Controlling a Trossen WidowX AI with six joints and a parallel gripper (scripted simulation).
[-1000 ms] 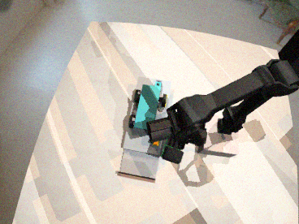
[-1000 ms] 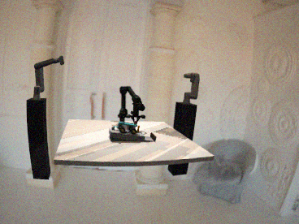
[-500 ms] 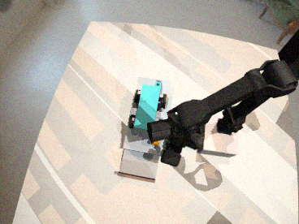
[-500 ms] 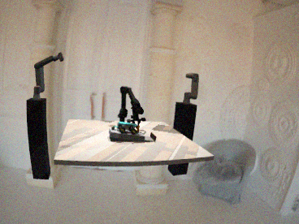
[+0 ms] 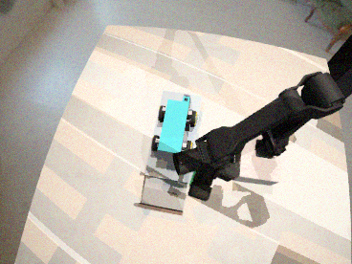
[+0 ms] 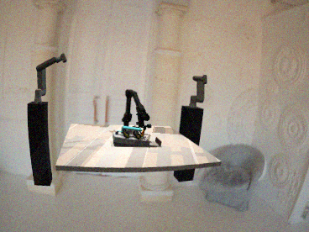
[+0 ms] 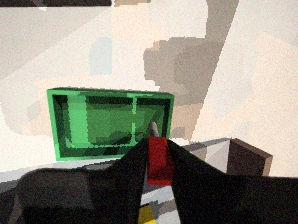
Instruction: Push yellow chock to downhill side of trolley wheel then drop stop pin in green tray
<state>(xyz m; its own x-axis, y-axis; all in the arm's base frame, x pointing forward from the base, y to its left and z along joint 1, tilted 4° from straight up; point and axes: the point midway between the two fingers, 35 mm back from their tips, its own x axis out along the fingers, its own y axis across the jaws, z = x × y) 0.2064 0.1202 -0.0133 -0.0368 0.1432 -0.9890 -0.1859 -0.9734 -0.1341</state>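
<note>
Right now my gripper tip is 10 mm past the green tray, 30 mm to the left of it and 60 mm above it. Round my gripper tip: red-headed stop pin: right at my gripper tip; then dark bar: 120 mm ahead, 120 mm to the left, 20 mm below; then yellow chock: 70 mm ahead, 40 mm to the right, 30 mm above.
</note>
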